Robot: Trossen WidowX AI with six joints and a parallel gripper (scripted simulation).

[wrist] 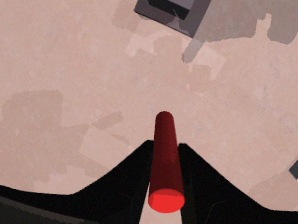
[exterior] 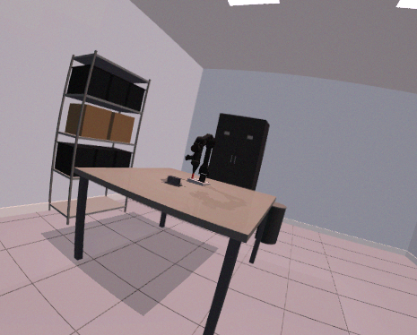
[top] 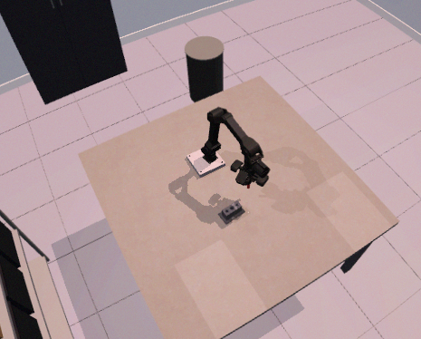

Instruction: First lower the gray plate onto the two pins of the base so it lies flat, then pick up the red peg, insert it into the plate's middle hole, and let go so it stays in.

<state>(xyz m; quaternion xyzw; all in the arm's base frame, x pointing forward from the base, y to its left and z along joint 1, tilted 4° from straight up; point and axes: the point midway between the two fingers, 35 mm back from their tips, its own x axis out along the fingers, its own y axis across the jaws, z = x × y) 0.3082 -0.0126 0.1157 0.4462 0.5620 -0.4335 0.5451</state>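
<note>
Now: gripper tip 140 mm to the left of the gray plate, 70 mm above it and 20 mm short of it. Also, from my gripper tip: red peg right at my gripper tip; then dark base 130 mm to the right, 110 mm below, 20 mm ahead.
</note>
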